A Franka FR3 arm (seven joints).
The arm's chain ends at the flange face. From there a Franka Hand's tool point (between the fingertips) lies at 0.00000 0.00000 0.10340 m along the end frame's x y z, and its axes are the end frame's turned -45 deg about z.
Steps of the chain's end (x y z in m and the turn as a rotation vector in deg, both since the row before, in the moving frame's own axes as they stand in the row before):
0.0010, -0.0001, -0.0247, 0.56, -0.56, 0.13
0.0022, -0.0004, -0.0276, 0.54, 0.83, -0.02
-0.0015, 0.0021, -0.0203, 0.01, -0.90, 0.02
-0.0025, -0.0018, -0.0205, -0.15, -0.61, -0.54
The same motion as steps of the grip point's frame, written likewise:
0.0008, -0.0008, -0.0247, 0.79, 0.00, 0.13
0.0036, 0.0016, -0.0276, -0.21, 0.97, -0.02
-0.0037, -0.0007, -0.0203, 0.64, -0.63, 0.02
-0.0015, -0.0036, -0.0205, 0.33, -0.54, -0.54

